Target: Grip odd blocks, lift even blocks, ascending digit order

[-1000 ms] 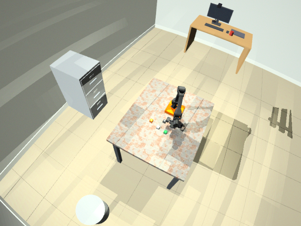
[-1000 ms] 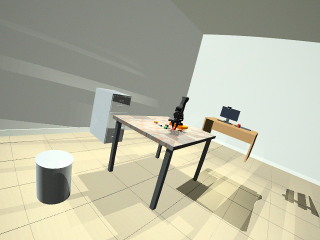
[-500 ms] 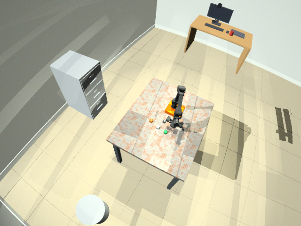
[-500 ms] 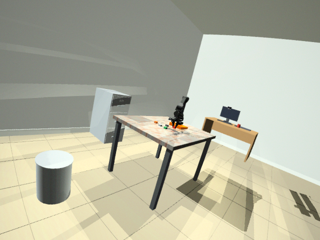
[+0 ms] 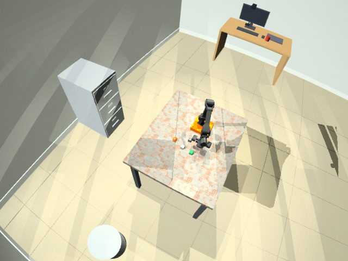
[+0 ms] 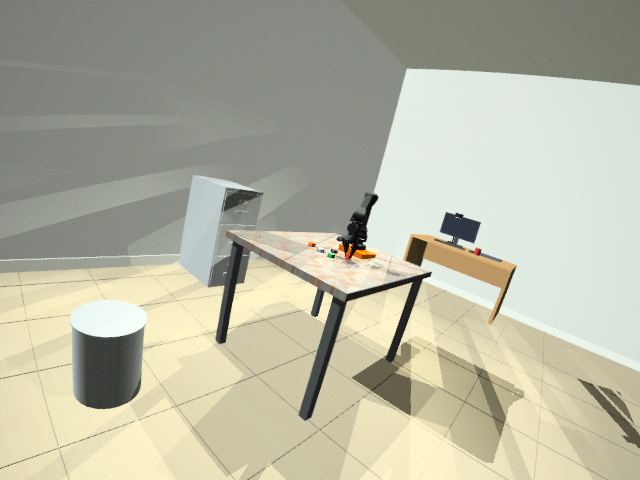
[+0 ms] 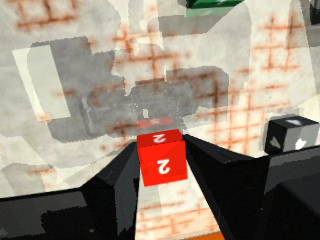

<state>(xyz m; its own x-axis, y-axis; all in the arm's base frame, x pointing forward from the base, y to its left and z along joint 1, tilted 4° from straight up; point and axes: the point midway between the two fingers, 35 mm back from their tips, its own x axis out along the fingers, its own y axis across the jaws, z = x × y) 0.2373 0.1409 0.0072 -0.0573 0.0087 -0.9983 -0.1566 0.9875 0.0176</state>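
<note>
The red block lies 1 cm behind my gripper tip. The rest, counted from my gripper tip: green block: 11 cm ahead, 3 cm to the right, 1 cm below; orange block: 24 cm to the right, 9 cm ahead, 1 cm below; black block: 12 cm to the right, 1 cm below.
</note>
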